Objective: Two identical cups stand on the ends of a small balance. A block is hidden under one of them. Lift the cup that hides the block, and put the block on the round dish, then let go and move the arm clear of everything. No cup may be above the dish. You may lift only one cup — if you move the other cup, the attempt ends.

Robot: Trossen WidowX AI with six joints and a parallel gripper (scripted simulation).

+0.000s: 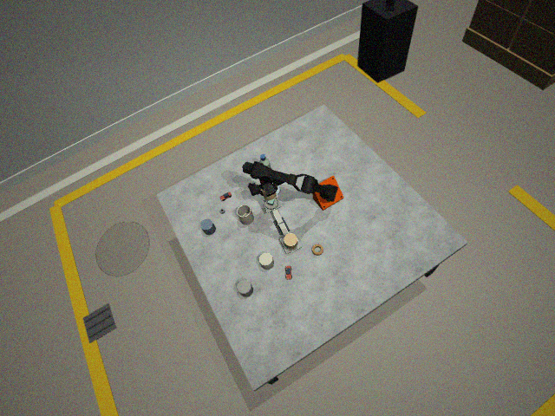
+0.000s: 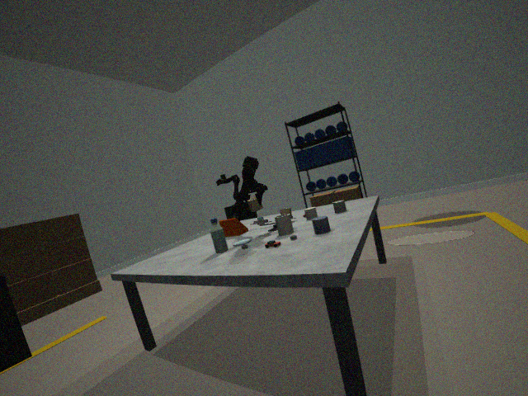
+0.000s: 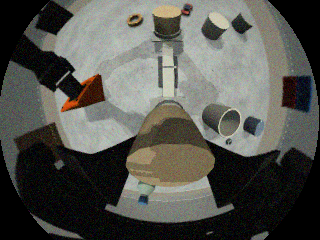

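The pale green block is 10 mm to the left of my gripper tip and 80 mm below it. Round my gripper tip: tan cup 20 mm to the right, 10 mm above; then small balance 20 mm ahead, 130 mm to the left, 130 mm below; then round pale blue dish 60 mm behind, 120 mm to the right, 170 mm below.
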